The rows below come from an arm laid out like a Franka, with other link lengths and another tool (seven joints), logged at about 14 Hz.
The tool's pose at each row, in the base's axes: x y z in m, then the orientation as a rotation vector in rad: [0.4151, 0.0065, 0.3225, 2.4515, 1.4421, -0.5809]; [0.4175, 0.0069, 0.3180, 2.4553, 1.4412, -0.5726]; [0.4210, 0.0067, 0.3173, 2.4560, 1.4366, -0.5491]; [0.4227, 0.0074, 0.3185, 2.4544, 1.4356, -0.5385]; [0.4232, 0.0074, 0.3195, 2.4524, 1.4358, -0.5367]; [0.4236, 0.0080, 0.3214, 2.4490, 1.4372, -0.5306]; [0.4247, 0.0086, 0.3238, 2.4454, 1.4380, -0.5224]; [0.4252, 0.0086, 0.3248, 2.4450, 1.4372, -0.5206]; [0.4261, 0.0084, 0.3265, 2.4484, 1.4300, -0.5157]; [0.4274, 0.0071, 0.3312, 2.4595, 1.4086, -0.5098]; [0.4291, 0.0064, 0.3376, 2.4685, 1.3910, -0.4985]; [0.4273, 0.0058, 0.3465, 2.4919, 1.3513, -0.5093]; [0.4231, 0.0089, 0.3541, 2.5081, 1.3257, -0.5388]
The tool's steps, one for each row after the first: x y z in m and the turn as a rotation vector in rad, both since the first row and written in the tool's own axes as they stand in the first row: [0.0034, 0.0019, 0.0033, -0.0015, 0.0057, 0.0023]; [0.0051, 0.0050, 0.0033, -0.0136, 0.0161, 0.0082]; [0.0058, 0.0062, 0.0016, -0.0202, 0.0202, 0.0098]; [0.0056, 0.0066, 0.0006, -0.0225, 0.0201, 0.0095]; [0.0054, 0.0067, -0.0014, -0.0276, 0.0217, 0.0087]; [0.0052, 0.0074, -0.0041, -0.0340, 0.0242, 0.0085]; [0.0050, 0.0078, -0.0051, -0.0354, 0.0246, 0.0091]; [0.0045, 0.0087, -0.0067, -0.0370, 0.0266, 0.0151]; [0.0019, 0.0105, -0.0107, -0.0368, 0.0289, 0.0321]; [-0.0008, 0.0123, -0.0165, -0.0398, 0.0339, 0.0468]; [-0.0061, 0.0111, -0.0238, -0.0263, 0.0290, 0.0762]; [-0.0089, 0.0059, -0.0309, -0.0056, 0.0155, 0.0925]
